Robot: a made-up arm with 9 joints. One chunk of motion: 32 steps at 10 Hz.
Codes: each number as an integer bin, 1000 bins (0 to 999) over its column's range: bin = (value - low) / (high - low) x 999, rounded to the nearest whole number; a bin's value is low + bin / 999 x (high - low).
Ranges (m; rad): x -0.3..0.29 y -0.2..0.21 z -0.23..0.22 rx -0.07..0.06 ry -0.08..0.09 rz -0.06..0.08
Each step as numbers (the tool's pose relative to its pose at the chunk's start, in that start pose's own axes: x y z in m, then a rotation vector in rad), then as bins.
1 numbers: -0.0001 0.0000 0.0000 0.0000 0.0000 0.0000
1 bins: 508 487 511 538 470 428
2 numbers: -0.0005 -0.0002 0.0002 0.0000 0.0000 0.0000
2 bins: 507 487 511 538 470 428
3 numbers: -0.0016 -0.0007 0.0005 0.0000 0.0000 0.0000
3 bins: 505 486 512 538 470 428
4 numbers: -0.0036 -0.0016 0.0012 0.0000 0.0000 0.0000
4 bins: 502 483 513 538 470 428
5 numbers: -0.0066 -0.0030 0.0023 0.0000 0.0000 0.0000
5 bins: 497 480 516 538 470 428
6 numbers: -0.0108 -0.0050 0.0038 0.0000 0.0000 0.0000
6 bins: 490 475 519 538 470 428
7 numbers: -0.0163 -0.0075 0.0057 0.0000 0.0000 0.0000
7 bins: 480 469 523 538 470 428
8 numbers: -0.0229 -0.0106 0.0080 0.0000 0.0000 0.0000
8 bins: 469 461 528 538 470 428
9 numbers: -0.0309 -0.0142 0.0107 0.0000 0.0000 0.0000
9 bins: 456 453 534 538 470 428
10 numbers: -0.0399 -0.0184 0.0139 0.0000 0.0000 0.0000
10 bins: 440 442 541 538 470 428
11 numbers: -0.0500 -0.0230 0.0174 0.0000 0.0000 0.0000
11 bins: 423 431 549 538 470 428
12 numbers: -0.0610 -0.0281 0.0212 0.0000 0.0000 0.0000
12 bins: 405 419 558 538 470 428
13 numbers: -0.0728 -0.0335 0.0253 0.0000 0.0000 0.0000
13 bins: 385 406 567 538 470 428
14 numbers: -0.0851 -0.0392 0.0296 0.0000 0.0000 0.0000
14 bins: 364 392 576 538 470 428
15 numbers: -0.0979 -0.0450 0.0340 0.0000 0.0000 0.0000
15 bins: 342 378 586 538 470 428
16 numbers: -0.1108 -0.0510 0.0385 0.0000 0.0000 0.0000
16 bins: 320 363 596 538 470 428
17 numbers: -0.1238 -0.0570 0.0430 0.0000 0.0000 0.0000
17 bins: 298 348 606 538 470 428
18 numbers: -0.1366 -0.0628 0.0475 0.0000 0.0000 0.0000
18 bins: 277 334 616 538 470 428
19 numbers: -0.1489 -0.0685 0.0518 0.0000 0.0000 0.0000
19 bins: 256 320 626 538 470 428
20 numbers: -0.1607 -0.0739 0.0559 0.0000 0.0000 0.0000
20 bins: 236 307 635 538 470 428
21 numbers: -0.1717 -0.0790 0.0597 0.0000 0.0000 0.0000
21 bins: 217 295 643 538 470 428
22 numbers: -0.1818 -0.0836 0.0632 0.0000 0.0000 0.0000
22 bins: 200 284 651 538 470 428
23 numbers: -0.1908 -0.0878 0.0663 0.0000 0.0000 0.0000
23 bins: 185 273 658 538 470 428
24 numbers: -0.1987 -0.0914 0.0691 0.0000 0.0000 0.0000
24 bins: 172 265 664 538 470 428
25 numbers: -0.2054 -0.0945 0.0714 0.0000 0.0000 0.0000
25 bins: 160 257 669 538 470 428
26 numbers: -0.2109 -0.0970 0.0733 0.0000 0.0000 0.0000
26 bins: 151 251 673 538 470 428
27 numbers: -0.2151 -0.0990 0.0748 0.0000 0.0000 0.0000
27 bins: 144 246 677 538 470 428
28 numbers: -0.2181 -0.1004 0.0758 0.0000 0.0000 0.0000
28 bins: 139 243 679 538 470 428
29 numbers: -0.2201 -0.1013 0.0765 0.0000 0.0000 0.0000
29 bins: 135 240 680 538 470 428
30 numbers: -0.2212 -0.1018 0.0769 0.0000 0.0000 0.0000
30 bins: 133 239 681 538 470 428
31 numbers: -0.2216 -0.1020 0.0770 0.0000 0.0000 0.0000
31 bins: 133 239 682 538 470 428
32 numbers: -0.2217 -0.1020 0.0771 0.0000 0.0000 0.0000
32 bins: 133 239 682 538 470 428
